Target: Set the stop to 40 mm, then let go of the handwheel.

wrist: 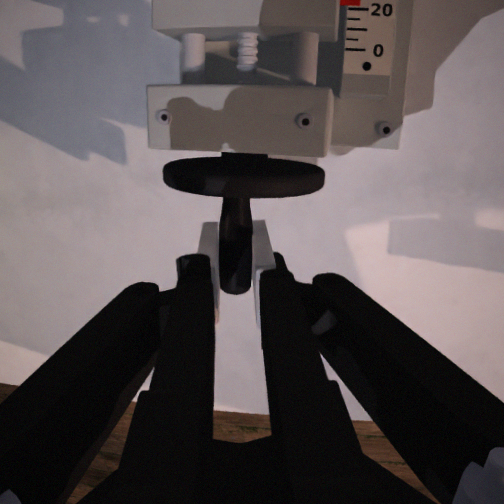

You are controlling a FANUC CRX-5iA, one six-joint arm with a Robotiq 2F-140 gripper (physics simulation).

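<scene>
The black handwheel (243,176) sits edge-on below the grey end block (240,120) of the stop mechanism. Its dark crank handle (235,250) sticks out toward me. My gripper (235,260) has its two light finger pads on either side of the handle and looks shut on it. The threaded screw (247,50) and guide rods show above the block. A white scale (369,37) at the upper right reads 0 and 20; a red pointer (351,2) sits just above the 20 mark, cut off by the frame's top edge.
The mechanism's pale base plate (390,100) extends to the upper right. A light surface with shadows lies behind it. A wooden edge (240,425) shows at the bottom between my fingers.
</scene>
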